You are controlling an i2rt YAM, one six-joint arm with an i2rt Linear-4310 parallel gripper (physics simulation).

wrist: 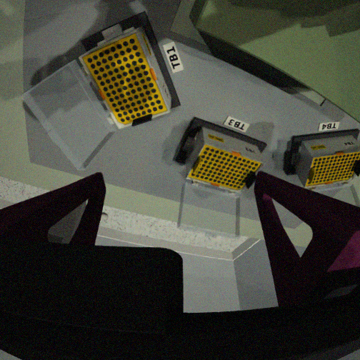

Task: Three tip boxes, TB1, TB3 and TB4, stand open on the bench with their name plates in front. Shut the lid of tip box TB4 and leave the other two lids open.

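Note:
Tip box TB4 (332,168) is at the right edge of the wrist view, its yellow rack uncovered and its clear lid (348,193) open toward the lower side, partly hidden behind the right finger and cut by the edge. Its name plate (329,126) lies above it. Tip box TB3 (224,165) is right of centre, with its clear lid (209,209) hanging open below it. Tip box TB1 (126,80) is at the upper left, its clear lid (72,115) open to the lower left. My gripper (179,180) is wide open and empty, its right fingertip in the view between TB3 and TB4.
Name plates TB1 (173,57) and TB3 (237,123) lie beside their boxes. A large green-toned surface with a dark edge fills the upper right. A speckled pale strip (150,224) crosses the view below the boxes, between the fingers.

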